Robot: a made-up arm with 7 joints. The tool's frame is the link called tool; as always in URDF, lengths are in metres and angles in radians. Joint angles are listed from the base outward.
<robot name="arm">
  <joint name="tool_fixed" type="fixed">
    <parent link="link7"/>
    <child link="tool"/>
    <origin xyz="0.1 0.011 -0.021" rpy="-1.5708 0 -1.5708"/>
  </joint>
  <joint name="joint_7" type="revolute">
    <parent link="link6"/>
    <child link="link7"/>
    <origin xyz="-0.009 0.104 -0.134" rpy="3.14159 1.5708 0"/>
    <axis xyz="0 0 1"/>
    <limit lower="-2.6" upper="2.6"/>
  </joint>
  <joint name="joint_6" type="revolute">
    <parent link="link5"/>
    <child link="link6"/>
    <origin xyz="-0.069 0.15 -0.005" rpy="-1.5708 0 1.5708"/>
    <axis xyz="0 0 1"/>
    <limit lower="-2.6" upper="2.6"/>
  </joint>
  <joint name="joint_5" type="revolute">
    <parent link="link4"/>
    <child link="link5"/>
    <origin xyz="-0.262 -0.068 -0.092" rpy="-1.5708 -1.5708 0"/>
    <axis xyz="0 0 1"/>
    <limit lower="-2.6" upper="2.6"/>
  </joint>
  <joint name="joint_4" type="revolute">
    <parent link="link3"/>
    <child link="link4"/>
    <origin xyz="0.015 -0.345 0.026" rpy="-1.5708 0 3.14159"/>
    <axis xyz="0 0 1"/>
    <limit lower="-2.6" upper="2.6"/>
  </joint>
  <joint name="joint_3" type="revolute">
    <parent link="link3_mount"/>
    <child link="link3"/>
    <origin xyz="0.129 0.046 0.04" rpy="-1.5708 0 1.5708"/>
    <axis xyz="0 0 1"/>
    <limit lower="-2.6" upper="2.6"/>
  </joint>
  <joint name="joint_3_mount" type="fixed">
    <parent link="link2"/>
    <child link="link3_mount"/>
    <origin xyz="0.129 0.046 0.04" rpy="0 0 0"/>
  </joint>
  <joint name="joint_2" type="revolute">
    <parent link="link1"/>
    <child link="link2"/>
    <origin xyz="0.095 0.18 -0.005" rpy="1.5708 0 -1.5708"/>
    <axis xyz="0 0 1"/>
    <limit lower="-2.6" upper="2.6"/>
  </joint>
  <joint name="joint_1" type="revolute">
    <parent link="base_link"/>
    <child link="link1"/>
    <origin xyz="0 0 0.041" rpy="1.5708 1.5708 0"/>
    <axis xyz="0 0 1"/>
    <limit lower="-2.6" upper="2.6"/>
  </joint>
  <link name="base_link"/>
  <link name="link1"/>
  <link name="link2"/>
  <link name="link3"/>
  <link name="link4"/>
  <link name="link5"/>
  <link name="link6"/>
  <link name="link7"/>
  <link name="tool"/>
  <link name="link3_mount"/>
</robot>
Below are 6 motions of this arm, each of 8 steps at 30 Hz.
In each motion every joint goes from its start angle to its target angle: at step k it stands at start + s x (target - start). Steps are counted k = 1, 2, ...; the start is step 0. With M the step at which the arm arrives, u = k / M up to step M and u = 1 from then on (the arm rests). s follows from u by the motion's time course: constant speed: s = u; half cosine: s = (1 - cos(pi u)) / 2; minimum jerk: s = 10 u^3 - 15 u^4 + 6 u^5.
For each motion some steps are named. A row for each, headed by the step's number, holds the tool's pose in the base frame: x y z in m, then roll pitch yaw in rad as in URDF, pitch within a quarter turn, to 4 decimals.
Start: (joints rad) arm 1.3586 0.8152 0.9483 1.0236 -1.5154 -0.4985 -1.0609
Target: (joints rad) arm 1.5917 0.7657 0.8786 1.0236 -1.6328 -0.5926 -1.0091
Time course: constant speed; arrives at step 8
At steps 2, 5, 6, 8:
2: -0.1645 -0.1985 0.7689 0.6058 0.4729 -2.9626
5: -0.2294 -0.2008 0.7529 0.6071 0.5169 -2.9615
6: -0.2505 -0.2016 0.7462 0.6074 0.5313 -2.9613
8: -0.2921 -0.2030 0.7309 0.6075 0.5600 -2.9610

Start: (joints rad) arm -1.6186 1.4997 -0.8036 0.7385 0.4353 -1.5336 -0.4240
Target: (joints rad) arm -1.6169 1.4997 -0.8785 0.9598 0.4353 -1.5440 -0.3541
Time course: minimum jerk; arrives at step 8
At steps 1, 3, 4, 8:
1: 0.1221 -0.2099 0.0330 -0.4466 0.1231 -2.6941
3: 0.1190 -0.2143 0.0363 -0.4757 0.1418 -2.6466
4: 0.1163 -0.2180 0.0390 -0.4990 0.1590 -2.6045
8: 0.1106 -0.2257 0.0444 -0.5433 0.2000 -2.5079

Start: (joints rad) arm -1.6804 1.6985 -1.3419 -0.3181 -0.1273 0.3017 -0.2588
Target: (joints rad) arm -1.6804 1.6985 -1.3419 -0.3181 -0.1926 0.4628 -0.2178
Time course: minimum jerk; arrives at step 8
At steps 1, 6, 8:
1: 0.3092 -0.1306 0.0903 0.5045 0.3531 1.1123
6: 0.3303 -0.1455 0.0845 0.5444 0.4028 0.9878
8: 0.3326 -0.1474 0.0837 0.5482 0.4095 0.9732

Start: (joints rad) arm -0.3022 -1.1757 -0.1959 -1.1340 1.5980 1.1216 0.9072
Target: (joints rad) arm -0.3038 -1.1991 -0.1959 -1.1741 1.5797 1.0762 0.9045
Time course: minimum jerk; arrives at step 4
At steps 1, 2, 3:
1: -0.1111 0.2205 0.2071 -3.0834 -0.3405 -0.8418
2: -0.1078 0.2254 0.2064 -3.0706 -0.3556 -0.8720
3: -0.1045 0.2302 0.2056 -3.0574 -0.3706 -0.9023

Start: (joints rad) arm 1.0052 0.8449 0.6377 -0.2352 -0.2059 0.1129 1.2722
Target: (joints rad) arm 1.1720 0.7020 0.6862 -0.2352 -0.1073 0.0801 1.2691
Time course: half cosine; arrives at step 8
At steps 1, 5, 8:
1: 0.0406 -0.4200 0.4637 2.6388 -1.1985 -1.8368
5: -0.0119 -0.4322 0.4212 2.8891 -1.0994 -2.1163
8: -0.0334 -0.4364 0.3987 2.9676 -1.0441 -2.2078

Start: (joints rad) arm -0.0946 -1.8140 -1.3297 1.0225 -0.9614 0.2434 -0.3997
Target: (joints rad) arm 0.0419 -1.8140 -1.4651 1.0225 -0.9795 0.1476 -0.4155
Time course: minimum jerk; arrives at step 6
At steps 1, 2, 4, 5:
1: 0.4868 -0.2218 0.0951 -1.1170 1.1392 -2.5129
2: 0.4888 -0.2226 0.0956 -1.1214 1.1597 -2.5124
4: 0.4955 -0.2245 0.0975 -1.1369 1.2278 -2.5106
5: 0.4975 -0.2249 0.0981 -1.1417 1.2483 -2.5101

